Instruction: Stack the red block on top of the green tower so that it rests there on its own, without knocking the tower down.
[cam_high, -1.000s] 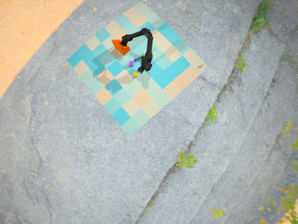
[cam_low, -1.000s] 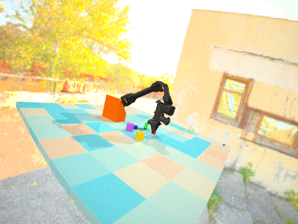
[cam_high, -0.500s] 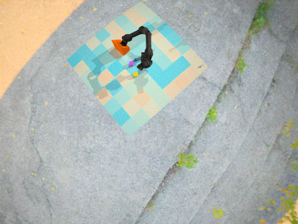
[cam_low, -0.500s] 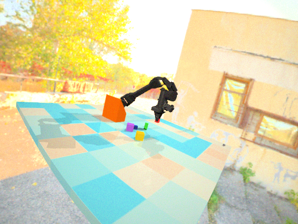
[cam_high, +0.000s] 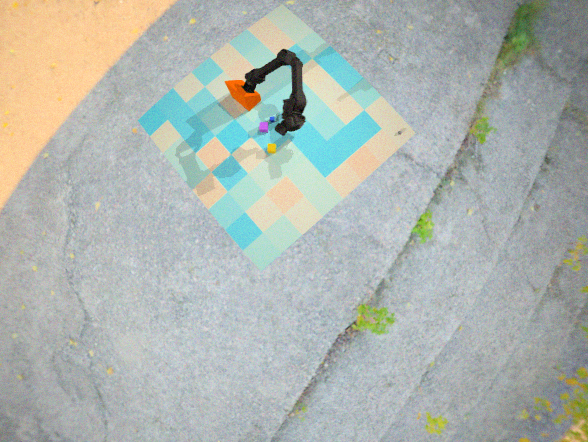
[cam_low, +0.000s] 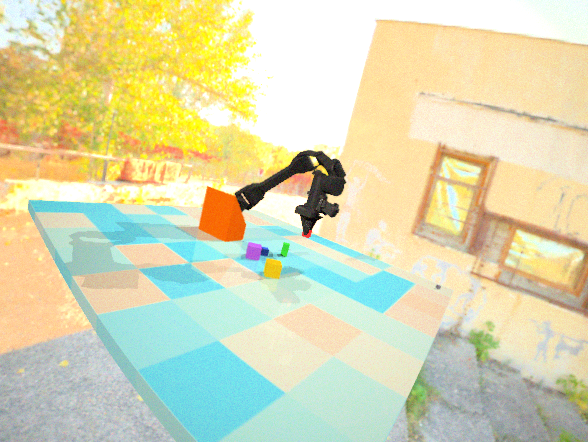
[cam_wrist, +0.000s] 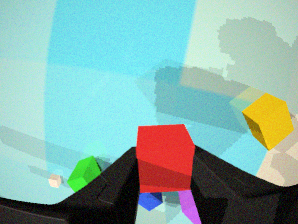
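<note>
The small blue block lies 14 cm behind my gripper tip, 12 cm below it and 3 cm to the right of it. Round my gripper tip: purple block: 12 cm behind, 11 cm below, 10 cm to the right; then small red block: right at my gripper tip; then yellow block: 15 cm to the right, 11 cm below, 1 cm ahead.
</note>
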